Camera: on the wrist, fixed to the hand. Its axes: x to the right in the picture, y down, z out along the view.
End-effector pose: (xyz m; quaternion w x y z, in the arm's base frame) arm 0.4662 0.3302 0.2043 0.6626 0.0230 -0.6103 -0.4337
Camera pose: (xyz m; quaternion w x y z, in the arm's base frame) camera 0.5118 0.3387 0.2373 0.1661 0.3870 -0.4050 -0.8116
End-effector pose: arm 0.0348 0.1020 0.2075 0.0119 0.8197 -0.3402 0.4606
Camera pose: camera -0.0063 0.0645 0.2194 0.3765 0.8316 0.2923 0.2851
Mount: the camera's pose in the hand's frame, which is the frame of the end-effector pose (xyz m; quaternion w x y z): 0.0154 0.0487 -0.0251 0.7180 -0.0671 -0.0178 -0.6925
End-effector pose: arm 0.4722 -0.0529 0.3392 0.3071 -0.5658 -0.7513 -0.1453
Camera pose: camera 0.5228 -0.0399 0.3619 0.0685 0.0908 -0.9270 -0.3574
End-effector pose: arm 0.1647 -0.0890 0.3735 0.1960 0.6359 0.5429 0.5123
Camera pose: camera 0.1651 -0.0992 0.4295 0.5479 0.0766 0.7923 0.2572
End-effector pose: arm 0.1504 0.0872 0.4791 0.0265 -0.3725 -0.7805 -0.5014
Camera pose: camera 0.1606 0.0863 0.5351 0.3671 -0.2623 0.7852 0.4241
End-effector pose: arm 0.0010 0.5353 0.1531 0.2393 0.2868 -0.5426 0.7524
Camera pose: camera -0.0471 0.5455 0.1245 0.7025 0.5790 -0.2457 0.3330
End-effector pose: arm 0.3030 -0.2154 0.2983 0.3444 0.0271 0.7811 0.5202
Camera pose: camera 0.2617 -0.2069 0.3365 0.6232 -0.5353 0.5386 0.1869
